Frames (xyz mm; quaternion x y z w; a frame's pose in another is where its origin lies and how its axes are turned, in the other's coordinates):
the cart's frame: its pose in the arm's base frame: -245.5 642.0 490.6 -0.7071 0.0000 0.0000 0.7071
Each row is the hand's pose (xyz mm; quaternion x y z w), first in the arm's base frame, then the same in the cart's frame.
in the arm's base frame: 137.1 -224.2 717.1 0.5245 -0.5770 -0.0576 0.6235
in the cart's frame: 382.6 -226.5 -866.2 0.8117 -0.3673 -0.4487 0.0700
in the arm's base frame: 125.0 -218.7 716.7 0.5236 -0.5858 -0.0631 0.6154
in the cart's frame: 370.5 -226.1 -860.7 0.8054 -0.3696 -0.4588 0.0649
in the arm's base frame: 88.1 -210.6 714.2 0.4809 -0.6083 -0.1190 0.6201
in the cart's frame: 333.6 -223.6 -852.6 0.7785 -0.3460 -0.5143 0.0984
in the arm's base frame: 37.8 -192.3 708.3 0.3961 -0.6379 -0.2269 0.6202
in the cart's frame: 283.3 -217.7 -834.3 0.7187 -0.2906 -0.6115 0.1585
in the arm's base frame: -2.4 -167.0 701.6 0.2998 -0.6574 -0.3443 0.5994
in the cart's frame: 243.1 -211.0 -809.0 0.6359 -0.2214 -0.7084 0.2119
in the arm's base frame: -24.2 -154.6 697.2 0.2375 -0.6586 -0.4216 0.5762
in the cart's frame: 221.3 -206.6 -796.6 0.5754 -0.1676 -0.7638 0.2395
